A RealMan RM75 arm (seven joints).
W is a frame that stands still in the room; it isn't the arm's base.
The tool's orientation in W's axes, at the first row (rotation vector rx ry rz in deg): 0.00, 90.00, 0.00
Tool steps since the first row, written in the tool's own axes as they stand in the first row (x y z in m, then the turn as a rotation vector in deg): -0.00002, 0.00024, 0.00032, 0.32, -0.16, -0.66; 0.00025, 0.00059, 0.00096, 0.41, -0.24, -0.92; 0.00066, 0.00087, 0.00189, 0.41, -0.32, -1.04; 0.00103, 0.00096, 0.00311, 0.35, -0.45, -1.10; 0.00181, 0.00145, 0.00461, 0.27, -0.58, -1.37; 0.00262, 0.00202, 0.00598, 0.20, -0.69, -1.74; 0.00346, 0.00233, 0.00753, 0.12, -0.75, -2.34
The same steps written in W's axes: 0.00032, 0.00024, 0.00002, -0.66, -0.16, -0.32; 0.00096, 0.00059, -0.00025, -0.92, -0.24, -0.41; 0.00189, 0.00087, -0.00066, -1.04, -0.32, -0.41; 0.00311, 0.00096, -0.00103, -1.10, -0.45, -0.35; 0.00461, 0.00145, -0.00181, -1.37, -0.58, -0.27; 0.00598, 0.00202, -0.00262, -1.74, -0.69, -0.20; 0.00753, 0.00233, -0.00346, -2.34, -0.75, -0.12
